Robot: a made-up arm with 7 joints. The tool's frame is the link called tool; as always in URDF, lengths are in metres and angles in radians. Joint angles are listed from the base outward. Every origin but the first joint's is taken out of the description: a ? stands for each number. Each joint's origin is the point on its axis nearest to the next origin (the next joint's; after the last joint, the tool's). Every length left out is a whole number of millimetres.
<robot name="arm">
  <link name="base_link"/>
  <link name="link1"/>
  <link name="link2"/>
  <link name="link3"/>
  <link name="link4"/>
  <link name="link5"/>
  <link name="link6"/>
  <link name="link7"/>
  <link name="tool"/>
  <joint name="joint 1" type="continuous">
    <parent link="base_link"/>
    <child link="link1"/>
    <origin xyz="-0.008 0.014 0.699" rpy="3.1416 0 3.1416"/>
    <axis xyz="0 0 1"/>
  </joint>
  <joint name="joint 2" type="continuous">
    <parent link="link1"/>
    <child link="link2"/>
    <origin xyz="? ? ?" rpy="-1.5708 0 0"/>
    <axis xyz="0 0 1"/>
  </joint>
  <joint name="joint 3" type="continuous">
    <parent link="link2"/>
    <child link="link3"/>
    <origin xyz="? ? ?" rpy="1.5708 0 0"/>
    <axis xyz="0 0 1"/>
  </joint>
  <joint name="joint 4" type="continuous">
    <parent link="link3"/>
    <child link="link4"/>
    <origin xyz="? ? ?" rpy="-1.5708 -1.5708 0"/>
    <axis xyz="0 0 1"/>
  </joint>
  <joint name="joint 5" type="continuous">
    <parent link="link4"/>
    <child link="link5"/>
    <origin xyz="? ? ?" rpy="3.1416 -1.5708 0"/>
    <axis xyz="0 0 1"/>
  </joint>
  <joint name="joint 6" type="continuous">
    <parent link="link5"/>
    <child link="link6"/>
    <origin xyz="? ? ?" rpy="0 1.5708 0"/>
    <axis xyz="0 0 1"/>
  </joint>
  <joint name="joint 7" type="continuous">
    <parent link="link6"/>
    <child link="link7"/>
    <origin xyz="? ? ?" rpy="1.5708 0 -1.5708"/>
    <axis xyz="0 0 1"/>
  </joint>
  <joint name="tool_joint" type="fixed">
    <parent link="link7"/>
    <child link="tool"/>
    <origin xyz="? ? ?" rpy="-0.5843 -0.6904 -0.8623"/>
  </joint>
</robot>
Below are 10 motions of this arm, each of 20 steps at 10 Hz.
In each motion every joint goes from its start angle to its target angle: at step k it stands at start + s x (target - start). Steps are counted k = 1, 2, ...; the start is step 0. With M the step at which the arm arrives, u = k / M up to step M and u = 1 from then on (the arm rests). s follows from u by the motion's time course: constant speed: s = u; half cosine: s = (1 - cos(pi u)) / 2; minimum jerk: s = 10 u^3 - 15 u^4 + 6 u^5.
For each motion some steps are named. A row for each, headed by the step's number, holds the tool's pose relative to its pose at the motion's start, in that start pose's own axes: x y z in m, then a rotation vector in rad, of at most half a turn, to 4 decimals.
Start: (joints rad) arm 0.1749 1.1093 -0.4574 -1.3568 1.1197 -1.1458 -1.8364
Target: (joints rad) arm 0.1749 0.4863 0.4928 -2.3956 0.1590 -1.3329 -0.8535
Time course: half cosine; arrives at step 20
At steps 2, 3, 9, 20:
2: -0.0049 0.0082 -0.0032 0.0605 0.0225 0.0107
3: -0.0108 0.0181 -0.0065 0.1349 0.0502 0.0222
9: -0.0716 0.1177 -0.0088 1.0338 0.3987 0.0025
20: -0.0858 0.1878 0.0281 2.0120 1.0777 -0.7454

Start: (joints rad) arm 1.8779 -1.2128 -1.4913 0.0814 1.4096 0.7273 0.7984
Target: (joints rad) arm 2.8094 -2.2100 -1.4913 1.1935 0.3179 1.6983 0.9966
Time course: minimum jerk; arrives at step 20
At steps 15, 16, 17, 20:
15: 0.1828 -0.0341 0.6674 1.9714 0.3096 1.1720
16: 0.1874 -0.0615 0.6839 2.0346 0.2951 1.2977
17: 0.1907 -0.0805 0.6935 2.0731 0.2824 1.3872
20: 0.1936 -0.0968 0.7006 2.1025 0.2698 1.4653

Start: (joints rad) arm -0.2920 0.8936 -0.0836 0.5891 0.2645 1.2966 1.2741
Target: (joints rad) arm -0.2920 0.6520 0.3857 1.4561 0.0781 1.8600 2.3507
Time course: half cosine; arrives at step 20
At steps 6, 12, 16, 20:
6: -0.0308 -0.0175 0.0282 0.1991 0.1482 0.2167
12: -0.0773 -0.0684 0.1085 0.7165 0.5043 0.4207
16: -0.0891 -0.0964 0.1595 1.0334 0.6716 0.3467
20: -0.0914 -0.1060 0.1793 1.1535 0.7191 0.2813

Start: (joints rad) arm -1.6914 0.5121 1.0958 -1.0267 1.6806 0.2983 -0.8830
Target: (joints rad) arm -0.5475 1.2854 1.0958 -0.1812 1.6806 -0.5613 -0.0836
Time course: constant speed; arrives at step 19
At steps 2, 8, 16, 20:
2: -0.0086 -0.0304 0.0861 0.2445 0.1623 0.0927
8: 0.0478 -0.2204 0.3039 0.9701 0.6643 0.3079
16: 0.3066 -0.5610 0.3625 1.7285 1.4902 0.4124
20: 0.4375 -0.6566 0.3056 1.8645 1.8734 0.3940

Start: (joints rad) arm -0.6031 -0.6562 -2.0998 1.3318 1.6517 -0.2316 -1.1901
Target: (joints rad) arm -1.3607 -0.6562 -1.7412 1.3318 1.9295 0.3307 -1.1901
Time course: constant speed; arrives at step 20
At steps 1, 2, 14, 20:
1: 0.0047 0.0061 0.0057 0.0118 -0.0312 0.0085
2: 0.0096 0.0120 0.0115 0.0234 -0.0629 0.0157
14: 0.0864 0.0641 0.0899 0.1274 -0.4767 0.0037
20: 0.1346 0.0742 0.1339 0.1466 -0.6901 -0.0695

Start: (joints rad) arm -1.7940 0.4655 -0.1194 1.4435 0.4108 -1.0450 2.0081
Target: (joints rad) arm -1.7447 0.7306 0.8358 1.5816 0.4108 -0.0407 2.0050
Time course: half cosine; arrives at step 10
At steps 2, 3, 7, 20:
2: -0.0125 -0.0012 0.0329 0.1492 0.1050 0.0217
3: -0.0239 -0.0071 0.0712 0.3176 0.2322 0.0496
7: -0.0250 -0.1043 0.2366 1.1158 0.9950 0.2662
20: -0.0045 -0.1515 0.2656 1.3437 1.2934 0.3799

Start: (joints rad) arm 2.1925 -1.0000 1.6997 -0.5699 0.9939 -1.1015 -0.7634
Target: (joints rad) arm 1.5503 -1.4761 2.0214 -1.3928 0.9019 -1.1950 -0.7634
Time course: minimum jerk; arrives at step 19
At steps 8, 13, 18, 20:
8: 0.0575 -0.0412 0.0761 0.0681 -0.0486 0.0827
13: 0.1119 -0.0491 0.2052 0.1545 0.0038 0.1393
18: 0.1287 -0.0365 0.2600 0.1856 0.0502 0.1325
20: 0.1288 -0.0364 0.2604 0.1858 0.0506 0.1324

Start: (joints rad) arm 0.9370 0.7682 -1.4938 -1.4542 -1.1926 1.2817 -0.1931
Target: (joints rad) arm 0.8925 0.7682 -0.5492 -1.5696 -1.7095 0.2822 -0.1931
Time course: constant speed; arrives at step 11
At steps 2, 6, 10, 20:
2: -0.0261 -0.0011 0.0025 0.0793 0.0690 0.0211
6: -0.0742 -0.0163 0.0061 0.1603 0.2459 0.0179
10: -0.1116 -0.0451 0.0051 0.1290 0.4192 -0.0488
20: -0.1190 -0.0540 0.0039 0.1046 0.4540 -0.0743

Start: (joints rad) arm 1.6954 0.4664 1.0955 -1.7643 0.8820 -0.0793 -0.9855
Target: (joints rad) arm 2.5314 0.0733 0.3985 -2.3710 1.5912 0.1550 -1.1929
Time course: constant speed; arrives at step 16
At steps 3, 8, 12, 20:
3: 0.0415 0.0066 -0.0129 0.1595 -0.0866 0.0763
8: 0.0981 0.0372 -0.0336 0.4489 -0.2400 0.1223
12: 0.1322 0.0723 -0.0434 0.6808 -0.3691 0.0737
20: 0.1590 0.1091 -0.0441 0.8887 -0.5020 -0.0548

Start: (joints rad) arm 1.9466 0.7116 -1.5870 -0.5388 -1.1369 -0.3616 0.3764
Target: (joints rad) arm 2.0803 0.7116 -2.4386 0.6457 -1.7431 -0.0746 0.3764
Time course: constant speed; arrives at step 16
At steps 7, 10, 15, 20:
7: 0.0217 -0.0894 -0.0319 -0.7607 -0.1648 0.0024
10: 0.0272 -0.1304 -0.0152 -1.0970 -0.2031 -0.0200
15: 0.0275 -0.1825 0.0490 -1.6570 -0.2372 -0.0672
20: 0.0265 -0.1890 0.0661 -1.7678 -0.2411 -0.0759

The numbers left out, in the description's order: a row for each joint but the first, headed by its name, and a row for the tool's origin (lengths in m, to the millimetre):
joint 2: -0.03 0.005 0
joint 3: -0.028 0.409 0
joint 4: -0.017 0.005 0
joint 5: -0.15 -0.026 0
joint 6: -0.007 0.015 0
joint 7: 0.079 -0.003 0
tool: 0.02 0.017 0

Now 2 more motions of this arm.
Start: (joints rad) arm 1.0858 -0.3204 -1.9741 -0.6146 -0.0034 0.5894 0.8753
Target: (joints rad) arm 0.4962 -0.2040 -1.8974 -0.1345 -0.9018 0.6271 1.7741
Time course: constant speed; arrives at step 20
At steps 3, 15, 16, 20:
3: -0.0005 0.0003 -0.0002 0.0223 0.0778 -0.0505
15: 0.0098 0.0024 0.0035 0.1000 0.2869 -0.3665
16: 0.0114 0.0024 0.0038 0.1029 0.2962 -0.3990
20: 0.0184 0.0020 0.0046 0.1048 0.3210 -0.5344

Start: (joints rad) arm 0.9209 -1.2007 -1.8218 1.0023 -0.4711 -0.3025 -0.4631
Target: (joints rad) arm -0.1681 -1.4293 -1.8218 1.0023 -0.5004 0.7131 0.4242
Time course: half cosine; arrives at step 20
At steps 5, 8, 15, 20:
5: -0.0273 0.0034 0.0770 0.0630 0.0680 0.1733
8: -0.0441 -0.0026 0.1879 0.1999 0.1566 0.4106
15: 0.0212 -0.0774 0.4545 0.7790 0.3053 0.9689
20: 0.0647 -0.1131 0.5143 0.9925 0.3132 1.1069

